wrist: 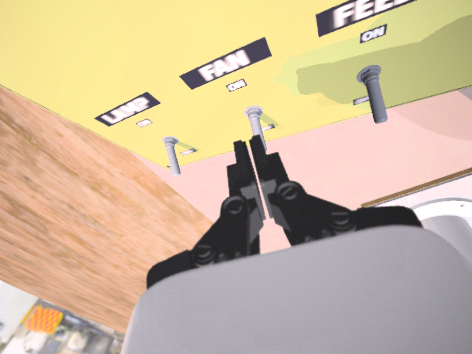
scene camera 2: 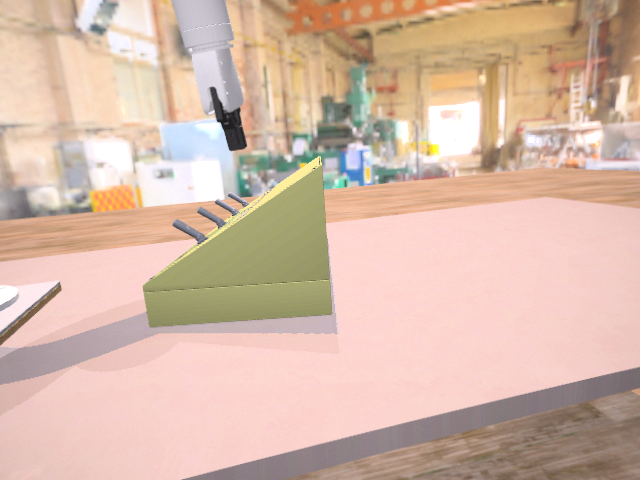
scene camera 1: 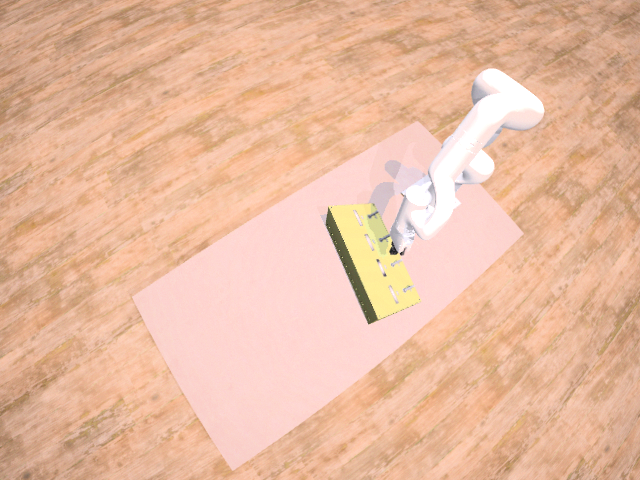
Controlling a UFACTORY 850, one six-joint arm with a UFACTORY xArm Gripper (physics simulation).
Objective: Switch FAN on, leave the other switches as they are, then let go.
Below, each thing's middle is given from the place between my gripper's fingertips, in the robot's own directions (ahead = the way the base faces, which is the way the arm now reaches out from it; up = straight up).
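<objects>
There's the yellow sloped switch box (scene camera 2: 269, 260), and my hand is 3 cm short of it, 5 cm to the left of it and 14 cm above it.
</objects>
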